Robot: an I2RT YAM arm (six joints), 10 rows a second.
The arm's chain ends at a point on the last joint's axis. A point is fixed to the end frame.
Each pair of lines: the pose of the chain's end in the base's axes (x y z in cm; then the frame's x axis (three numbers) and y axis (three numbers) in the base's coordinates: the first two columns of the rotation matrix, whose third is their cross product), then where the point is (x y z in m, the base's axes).
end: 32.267 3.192 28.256 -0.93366 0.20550 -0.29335 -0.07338 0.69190 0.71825
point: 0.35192 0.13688 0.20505
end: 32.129 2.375 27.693 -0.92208 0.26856 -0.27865 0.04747 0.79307 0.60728
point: 0.35694 0.11211 0.18312
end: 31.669 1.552 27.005 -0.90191 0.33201 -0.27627 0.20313 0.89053 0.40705
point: 0.35460 0.07533 0.15663
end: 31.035 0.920 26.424 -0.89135 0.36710 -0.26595 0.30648 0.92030 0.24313
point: 0.34376 0.04688 0.14037
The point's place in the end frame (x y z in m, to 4 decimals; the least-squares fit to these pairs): 0.0170 0.0148 0.1318
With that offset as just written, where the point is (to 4 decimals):
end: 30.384 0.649 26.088 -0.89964 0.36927 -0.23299 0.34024 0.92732 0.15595
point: 0.3296 0.0345 0.1327
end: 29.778 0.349 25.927 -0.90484 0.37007 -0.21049 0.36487 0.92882 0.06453
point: 0.3167 0.0211 0.1281
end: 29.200 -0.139 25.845 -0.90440 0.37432 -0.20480 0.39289 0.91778 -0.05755
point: 0.3044 0.0011 0.1253
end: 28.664 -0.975 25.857 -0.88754 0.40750 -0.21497 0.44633 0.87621 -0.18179
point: 0.2932 -0.0238 0.1258
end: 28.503 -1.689 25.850 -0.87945 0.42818 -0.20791 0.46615 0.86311 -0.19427
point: 0.2897 -0.0321 0.1257
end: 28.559 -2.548 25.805 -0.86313 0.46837 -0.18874 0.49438 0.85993 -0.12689
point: 0.2918 -0.0315 0.1246
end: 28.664 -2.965 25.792 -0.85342 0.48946 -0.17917 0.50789 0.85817 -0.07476
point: 0.2951 -0.0290 0.1245
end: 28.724 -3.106 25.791 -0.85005 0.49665 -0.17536 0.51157 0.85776 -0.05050
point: 0.2969 -0.0274 0.1246
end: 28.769 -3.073 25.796 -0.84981 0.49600 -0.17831 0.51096 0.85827 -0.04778
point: 0.2979 -0.0270 0.1247
